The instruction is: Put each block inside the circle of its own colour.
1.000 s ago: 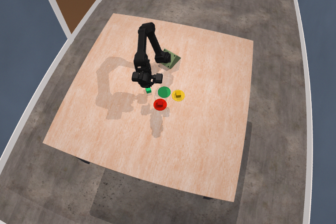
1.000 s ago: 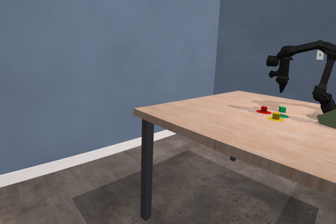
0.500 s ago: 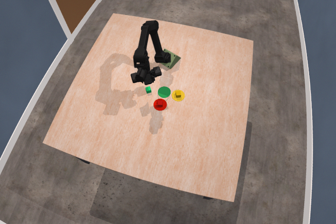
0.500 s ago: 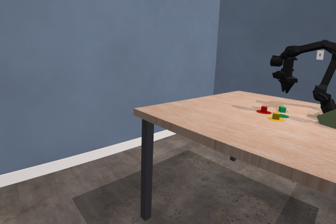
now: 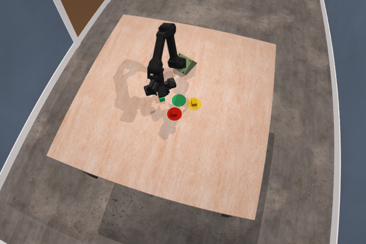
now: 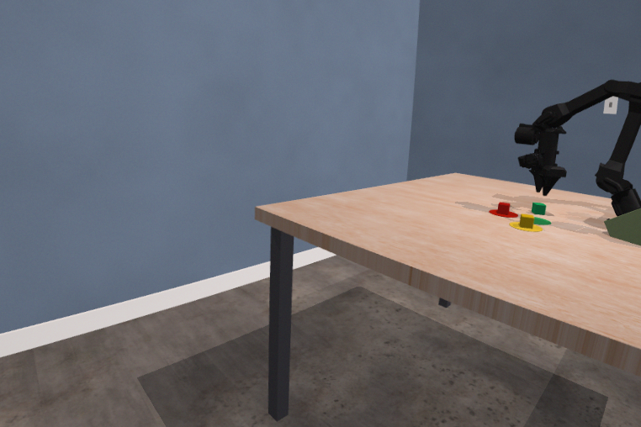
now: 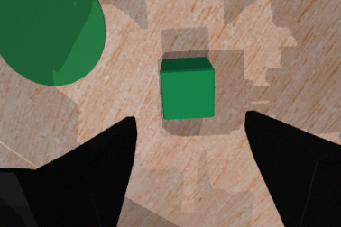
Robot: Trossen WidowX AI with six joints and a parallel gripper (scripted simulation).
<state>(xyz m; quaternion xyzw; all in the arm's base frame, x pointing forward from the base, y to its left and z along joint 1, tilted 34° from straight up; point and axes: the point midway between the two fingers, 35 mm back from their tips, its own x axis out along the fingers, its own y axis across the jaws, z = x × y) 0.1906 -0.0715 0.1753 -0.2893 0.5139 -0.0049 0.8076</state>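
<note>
Now: hand 8 cm above the green block. Also, from my hand: red circle 11 cm ahead, 8 cm to the left, 10 cm below; green circle 1 cm ahead, 11 cm to the left, 10 cm below; red block 11 cm ahead, 8 cm to the left, 8 cm below.
</note>
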